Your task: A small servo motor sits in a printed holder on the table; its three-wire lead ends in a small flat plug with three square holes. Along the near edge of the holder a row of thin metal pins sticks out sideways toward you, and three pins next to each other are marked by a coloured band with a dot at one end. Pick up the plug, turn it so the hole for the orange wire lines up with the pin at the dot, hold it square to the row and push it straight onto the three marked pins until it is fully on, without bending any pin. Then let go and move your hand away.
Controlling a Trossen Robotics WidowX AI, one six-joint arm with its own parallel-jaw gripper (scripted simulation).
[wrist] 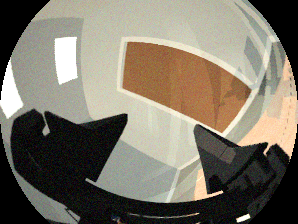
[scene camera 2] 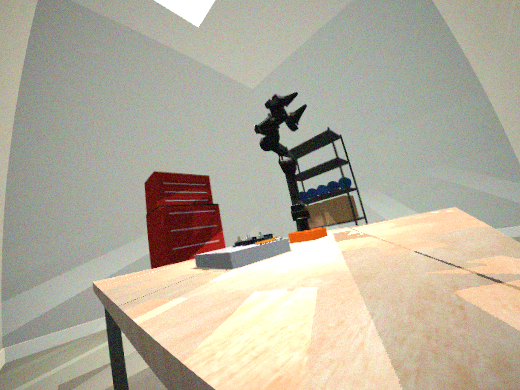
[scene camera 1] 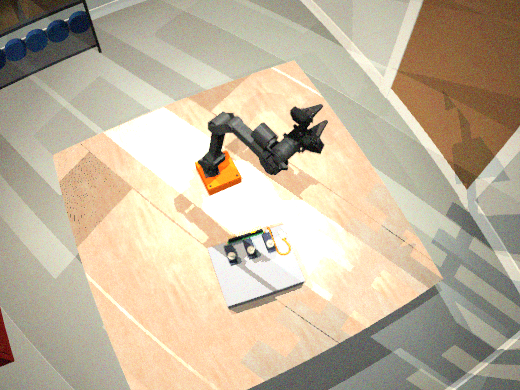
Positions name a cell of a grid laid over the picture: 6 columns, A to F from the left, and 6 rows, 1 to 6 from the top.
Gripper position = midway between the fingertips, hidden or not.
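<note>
Open and holding nothing, my gripper (scene camera 1: D2) is visible to me, and I find it in the wrist view (wrist: D4) and in scene camera 2 (scene camera 2: D2) as well. There is also a grey printed holder (scene camera 1: C5), and scene camera 2 (scene camera 2: C4) shows that holder too.
</note>
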